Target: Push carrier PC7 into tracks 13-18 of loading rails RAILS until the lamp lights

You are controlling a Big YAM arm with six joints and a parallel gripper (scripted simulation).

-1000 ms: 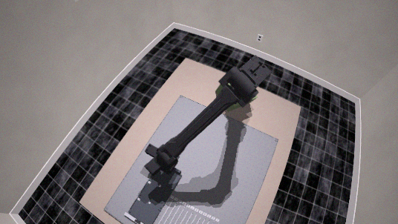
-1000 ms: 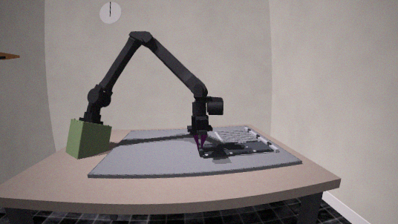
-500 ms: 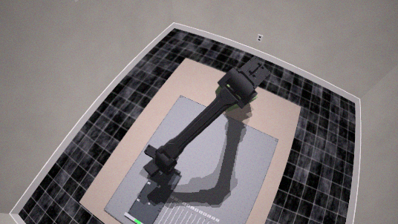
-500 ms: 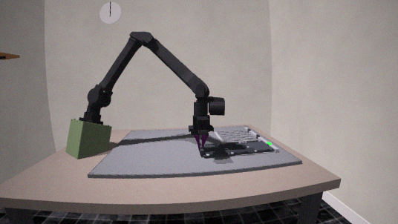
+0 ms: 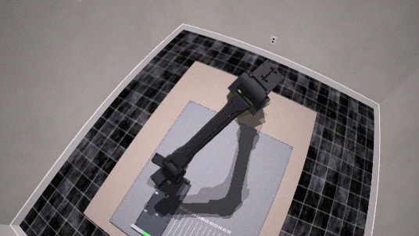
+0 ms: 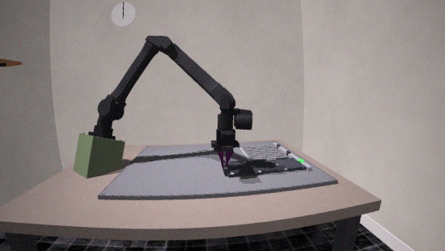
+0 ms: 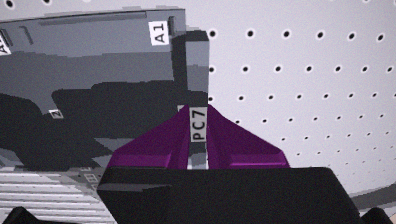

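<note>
The carrier PC7 is 16 cm ahead of my hand, 1 cm to the left of it and 1 cm below it.
</note>
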